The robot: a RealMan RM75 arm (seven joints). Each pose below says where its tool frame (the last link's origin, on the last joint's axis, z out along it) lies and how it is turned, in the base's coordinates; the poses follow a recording.
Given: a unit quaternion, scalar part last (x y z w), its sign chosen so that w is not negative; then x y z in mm.
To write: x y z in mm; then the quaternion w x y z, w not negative. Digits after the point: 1 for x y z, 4 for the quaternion.
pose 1, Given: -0.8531 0.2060 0.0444 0.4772 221.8 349.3 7.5
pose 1, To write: 221.8 349.3 7.5 0.4772 -0.8531 0.2060 0.0444
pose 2, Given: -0.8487 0.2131 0.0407 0.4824 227.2 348.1 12.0
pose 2, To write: 227.2 348.1 12.0 0.4824 -0.8487 0.2131 0.0407
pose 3, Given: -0.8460 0.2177 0.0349 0.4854 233.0 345.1 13.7
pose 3, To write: 233.0 345.1 13.7 0.4854 -0.8460 0.2177 0.0349
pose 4, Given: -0.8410 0.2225 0.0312 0.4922 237.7 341.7 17.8
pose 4, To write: 237.7 341.7 17.8 0.4922 -0.8410 0.2225 0.0312
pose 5, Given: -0.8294 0.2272 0.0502 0.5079 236.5 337.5 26.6
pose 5, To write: 236.5 337.5 26.6 0.5079 -0.8294 0.2272 0.0502
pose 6, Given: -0.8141 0.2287 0.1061 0.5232 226.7 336.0 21.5
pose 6, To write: 226.7 336.0 21.5 0.5232 -0.8141 0.2287 0.1061
